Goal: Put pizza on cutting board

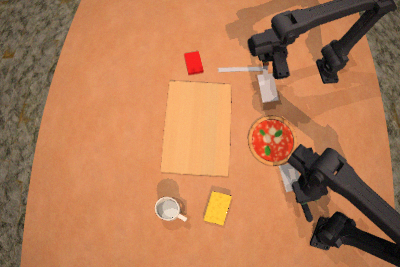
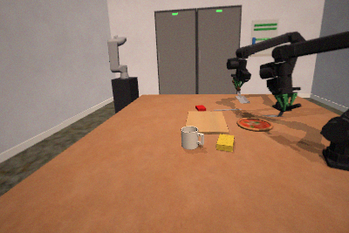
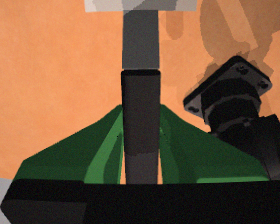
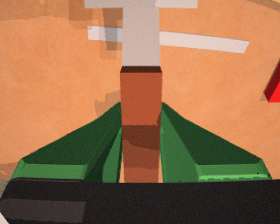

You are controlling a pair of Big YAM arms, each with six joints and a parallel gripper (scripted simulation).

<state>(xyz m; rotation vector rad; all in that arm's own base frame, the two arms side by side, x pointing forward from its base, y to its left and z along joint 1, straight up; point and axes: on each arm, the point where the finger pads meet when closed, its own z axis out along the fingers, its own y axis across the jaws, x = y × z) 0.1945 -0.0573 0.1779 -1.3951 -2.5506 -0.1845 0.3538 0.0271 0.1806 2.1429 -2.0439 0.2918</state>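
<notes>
The thin grey strip lies 60 mm ahead of my right hand, 50 mm to the right of it and 180 mm below it. From my right hand the other things lie so: wooden cutting board (210 mm ahead, 230 mm to the left, 170 mm below); pizza (80 mm behind, 240 mm to the left, 180 mm below); brown-handled turner (10 mm behind, 30 mm to the left, 30 mm below).
</notes>
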